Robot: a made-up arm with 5 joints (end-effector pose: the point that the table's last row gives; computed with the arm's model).
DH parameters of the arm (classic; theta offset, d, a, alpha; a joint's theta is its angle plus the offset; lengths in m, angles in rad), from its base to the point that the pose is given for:
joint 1: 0 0.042 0.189 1.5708
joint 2: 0 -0.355 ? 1.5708
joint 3: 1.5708 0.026 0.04 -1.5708
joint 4: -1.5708 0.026 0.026 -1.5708
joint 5: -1.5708 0 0.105 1.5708
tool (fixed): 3.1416 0.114 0 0
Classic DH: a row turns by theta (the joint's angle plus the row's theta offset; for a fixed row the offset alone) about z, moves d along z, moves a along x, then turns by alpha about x.
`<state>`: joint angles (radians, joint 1 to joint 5).
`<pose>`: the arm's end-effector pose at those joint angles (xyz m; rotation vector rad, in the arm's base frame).
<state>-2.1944 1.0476 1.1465 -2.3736 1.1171</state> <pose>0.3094 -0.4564 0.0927 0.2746 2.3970 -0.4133</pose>
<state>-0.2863 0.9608 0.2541 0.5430 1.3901</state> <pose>0.3226 0.2191 -0.0821 -1.0360 -2.0854 -0.3028</pose>
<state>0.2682 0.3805 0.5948 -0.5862 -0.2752</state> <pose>0.0464 0.3490 0.0940 0.7518 -0.1733 -0.1096</pose>
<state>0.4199 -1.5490 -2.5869 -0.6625 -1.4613</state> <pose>0.0219 0.5315 -0.0510 -0.1658 -0.7318 -2.0112</pose>
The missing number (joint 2, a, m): 0.108
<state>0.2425 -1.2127 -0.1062 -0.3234 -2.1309</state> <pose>0.1641 0.3783 -0.1892 -0.0045 -2.8822 -0.3045</pose>
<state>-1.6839 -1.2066 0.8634 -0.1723 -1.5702</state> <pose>0.2199 -0.3086 -0.0558 -2.1694 -1.3546 1.1769</pose>
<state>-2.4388 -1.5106 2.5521 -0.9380 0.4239</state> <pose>0.1769 -0.5123 -0.1683 1.1066 -1.2846 1.5717</pose>
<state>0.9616 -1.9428 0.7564 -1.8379 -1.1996</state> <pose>-0.1076 0.2260 0.0285 0.6766 1.9042 -0.7006</pose>
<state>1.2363 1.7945 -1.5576 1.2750 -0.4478</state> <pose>-0.2122 0.2568 0.0693 -0.4626 -2.6354 -0.0081</pose>
